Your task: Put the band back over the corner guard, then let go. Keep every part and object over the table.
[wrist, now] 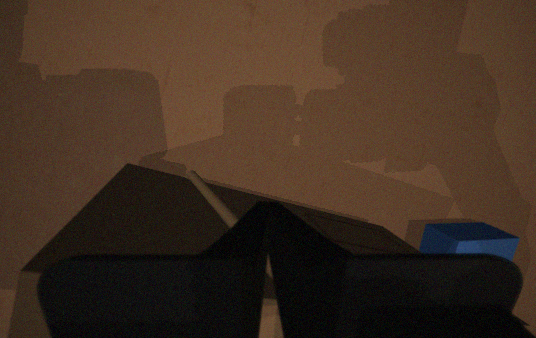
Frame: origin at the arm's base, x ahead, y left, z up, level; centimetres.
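Seen in the pictures: gripper, fingertip midpoint: point(267, 211).
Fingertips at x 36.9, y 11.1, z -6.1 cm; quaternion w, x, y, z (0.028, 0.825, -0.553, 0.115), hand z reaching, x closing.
Note:
Offsets run from my fingertips to a thing's middle. "*": to the spot under its first point. Level surfaces: height alone.
My gripper point(267, 211) is shut and empty, its two dark fingertips together at the lower middle of the wrist view. A thin tan strip @(* dx -1.9, dy +1.3, dz -5.7 cm) point(212, 197), which looks like the band, slants down across a dark box-like object and passes behind the fingers. The dark brown face @(* dx -2.6, dy +5.3, dz -1.9 cm) point(125, 215) left of the strip may be the corner guard; in this dim light I cannot tell it surely from the box. The box's dark top point(345, 227) also shows right of the fingertips. The fingers hide much of the box and the lower part of the strip, so whether they touch either cannot be told.
A blue block @(dx -1.2, dy -28.6, dz -9.4 cm) point(487, 248) stands at the lower right, partly hidden by the right finger. The brown table top @(dz -11.4 cm) point(250, 45) stretches beyond the box, with broad shadows of the arm and gripper on it.

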